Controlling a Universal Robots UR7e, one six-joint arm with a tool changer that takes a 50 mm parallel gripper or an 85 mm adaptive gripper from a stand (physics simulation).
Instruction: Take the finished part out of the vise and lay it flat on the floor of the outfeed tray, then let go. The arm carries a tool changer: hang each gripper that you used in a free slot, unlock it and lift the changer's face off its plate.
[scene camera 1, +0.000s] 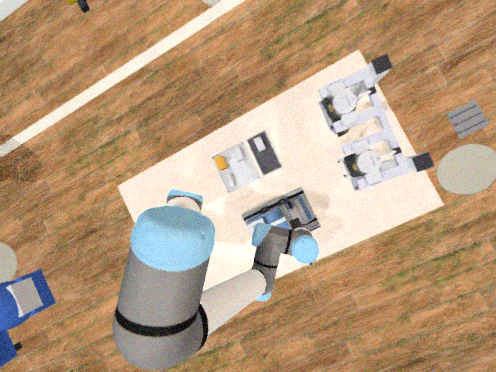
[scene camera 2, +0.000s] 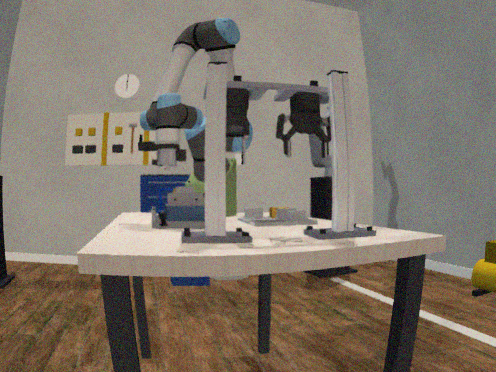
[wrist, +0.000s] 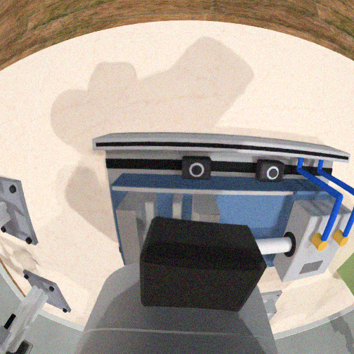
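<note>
My wrist (scene camera 1: 304, 247) (scene camera 2: 166, 150) hangs above the vise's near end; its bare changer face shows no gripper or fingers. A black block (wrist: 202, 265) under it hides the vise's lower middle in the wrist view. The vise (scene camera 1: 300, 207) (scene camera 2: 185, 212) (wrist: 250, 205) has a blue body and grey jaws; I cannot make out the finished part in it. A dark-floored tray (scene camera 1: 268, 159) holds a small pale block; I cannot tell whether it is the outfeed tray. The adaptive gripper (scene camera 2: 306, 150) hangs with spread fingers beside the parallel gripper (scene camera 2: 237, 112), partly behind a post.
The tool stand (scene camera 1: 389, 131) (scene camera 2: 216, 150) rises at the table's end, both slots occupied. A light tray (scene camera 1: 246, 175) with an orange block (scene camera 1: 220, 162) (scene camera 2: 278, 212) adjoins the dark-floored one. Blue hoses (wrist: 334, 215) rise from the vise's actuator. A green panel (scene camera 2: 231, 185) stands behind.
</note>
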